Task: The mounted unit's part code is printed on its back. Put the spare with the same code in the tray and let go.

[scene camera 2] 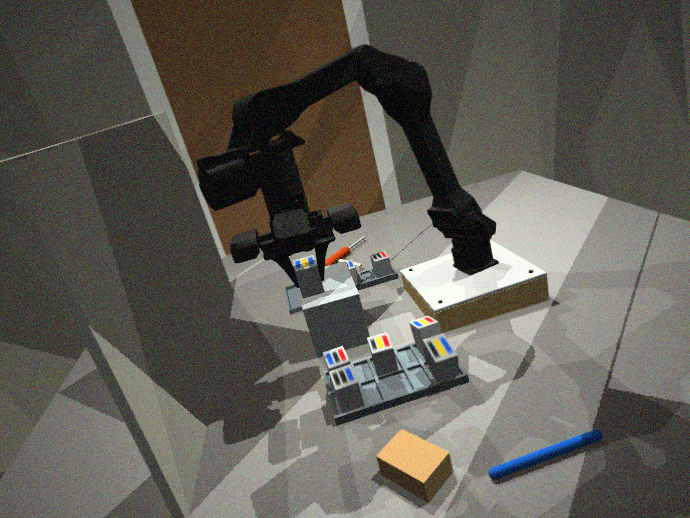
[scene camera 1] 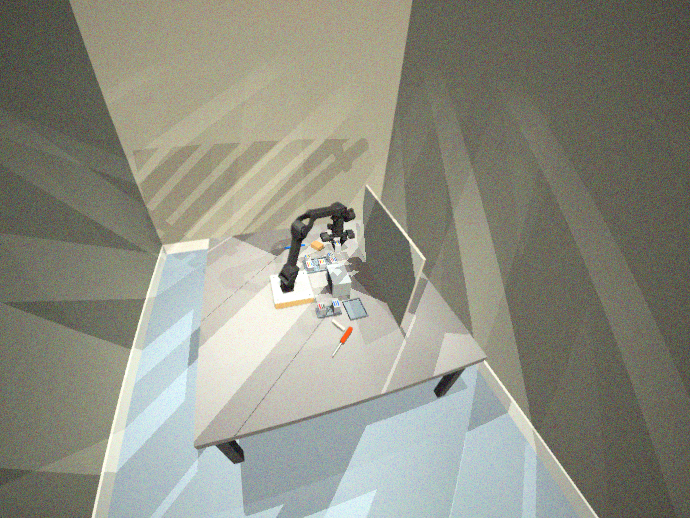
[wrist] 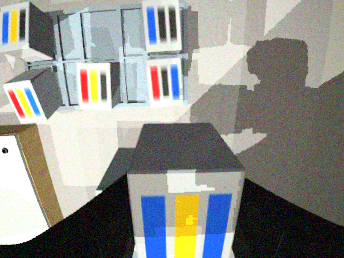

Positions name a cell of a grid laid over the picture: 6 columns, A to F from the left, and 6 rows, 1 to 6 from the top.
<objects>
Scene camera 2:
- my gripper: C4
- blue pen: F6
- mounted unit: C4
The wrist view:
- my gripper: D5
</objects>
